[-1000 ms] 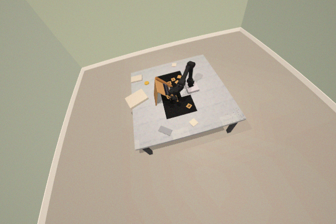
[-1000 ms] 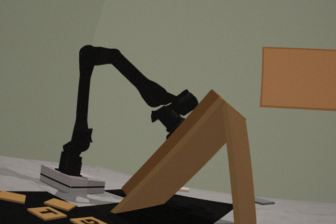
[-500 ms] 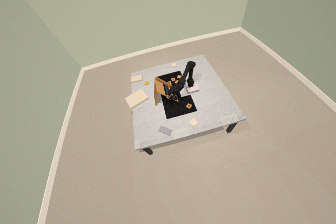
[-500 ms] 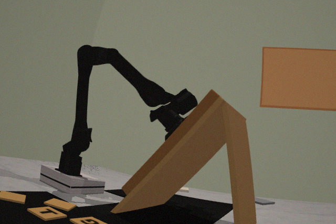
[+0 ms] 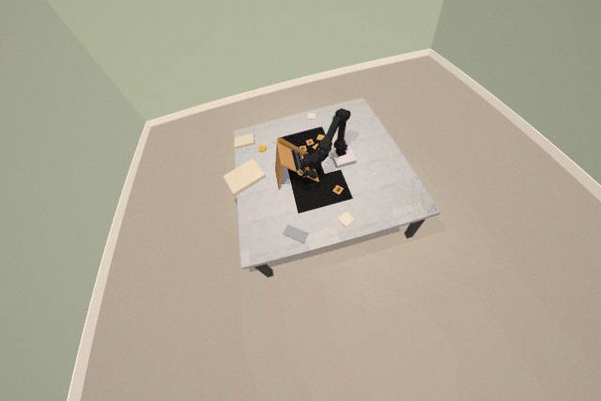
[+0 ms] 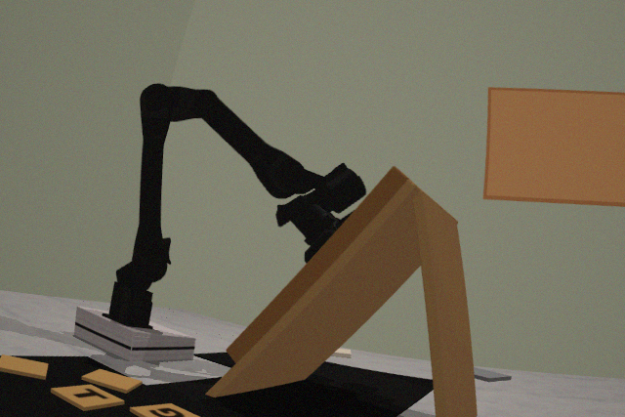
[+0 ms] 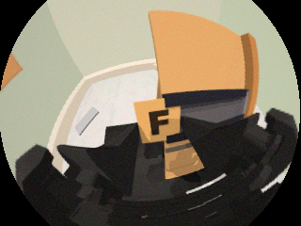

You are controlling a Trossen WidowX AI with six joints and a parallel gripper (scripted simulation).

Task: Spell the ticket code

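The white ticket is 150 mm to the right of my gripper tip, 80 mm below it and 70 mm behind it. From my gripper tip the other things lie so: grey block 330 mm to the left, 160 mm below, 160 mm ahead; orange F tile right at my gripper tip; black mat 170 mm to the right, 160 mm below, 150 mm behind.
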